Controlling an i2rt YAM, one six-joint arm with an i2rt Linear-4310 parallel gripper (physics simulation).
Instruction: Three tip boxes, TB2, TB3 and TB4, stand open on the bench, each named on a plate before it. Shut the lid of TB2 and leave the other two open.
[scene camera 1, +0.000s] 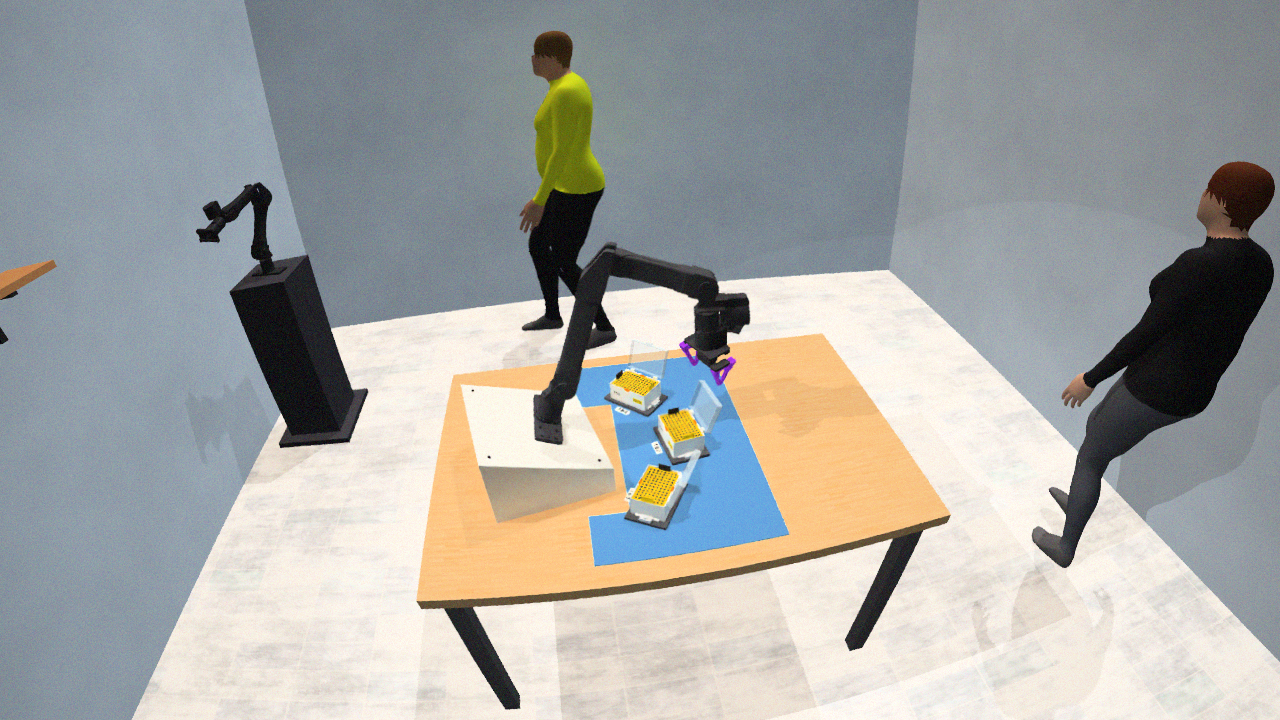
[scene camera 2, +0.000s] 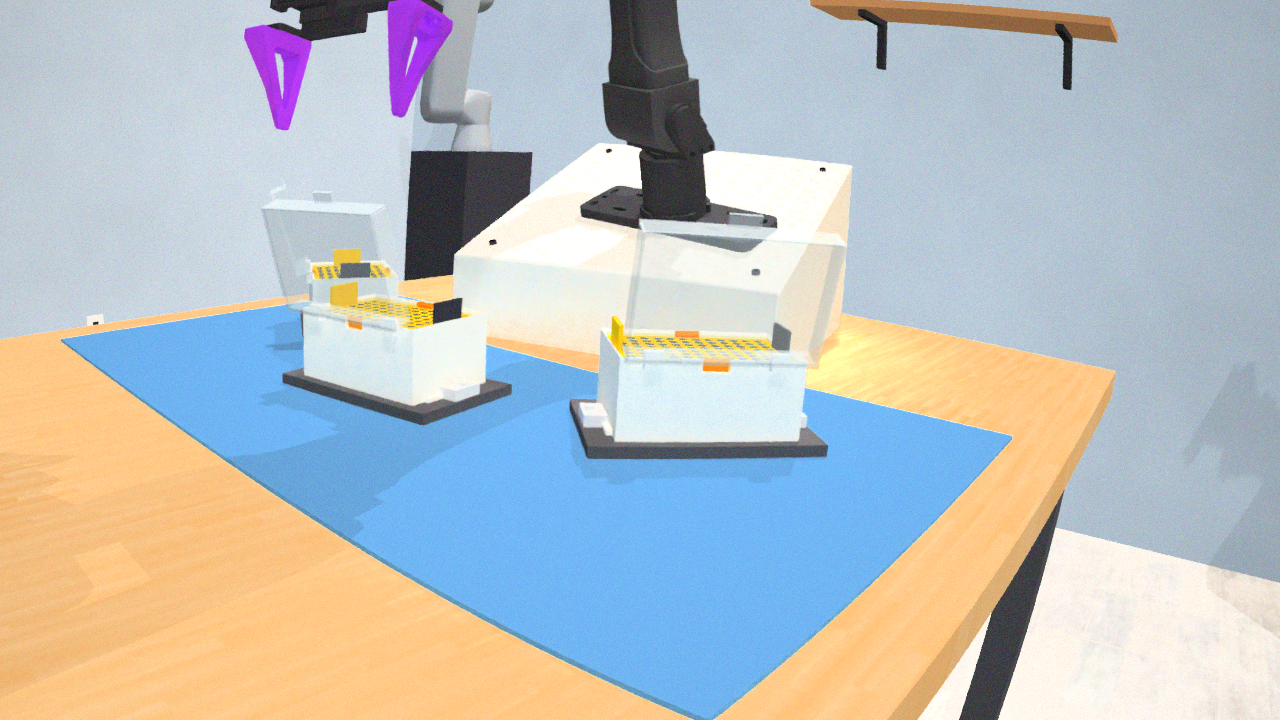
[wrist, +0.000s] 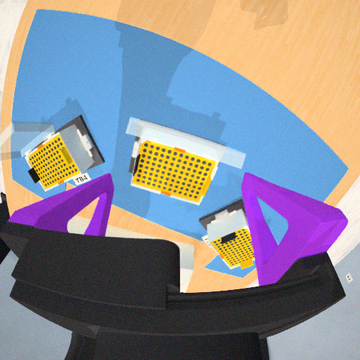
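Seen in the pictures: gripper, fingertip midpoint: (scene camera 1: 707, 374) (scene camera 2: 337, 122); arm's base, link origin: (scene camera 1: 547, 419) (scene camera 2: 676, 220).
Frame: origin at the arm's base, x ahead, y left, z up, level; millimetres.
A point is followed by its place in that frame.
Three white tip boxes with yellow racks stand with clear lids raised. TB4 (wrist: 52, 162) (scene camera 1: 634, 391) (scene camera 2: 711, 402) is named by its plate (wrist: 81, 178); its lid (wrist: 32, 136) stands open. The middle box (wrist: 173, 172) (scene camera 1: 682, 434) (scene camera 2: 358, 355) @(x 382, y -2, z -83 mm) has its open lid (wrist: 187, 141) (scene camera 1: 707, 405) @(x 414, y -2, z -13 mm) on the side away from the arm base. The third box (wrist: 234, 246) (scene camera 1: 655, 490) (scene camera 2: 344, 287) @(x 407, y 15, z -30 mm) is open and partly behind a finger in the wrist view. I cannot read which is TB2 or TB3. My gripper (scene camera 1: 707, 371) @(x 411, y 0, z 84 mm) (scene camera 2: 341, 121) @(x 411, y 0, z 84 mm) (wrist: 177, 180) is open and empty, high above the boxes.
The boxes stand on a blue mat (scene camera 1: 751, 510) @(x 459, y -293, z -117 mm) (scene camera 2: 626, 573) @(x 449, y 296, z -118 mm) (wrist: 80, 50) on the wooden table (scene camera 1: 850, 447) @(x 796, y -138, z -121 mm). The arm stands on a white sloped block (scene camera 1: 510, 447) @(x -83, y -143, z 44 mm) (scene camera 2: 528, 286) @(x 131, y -72, z -66 mm). Two people (scene camera 1: 568, 134) (scene camera 1: 1208, 313) are beyond the table. Another arm stands on a black pedestal (scene camera 1: 295, 358).
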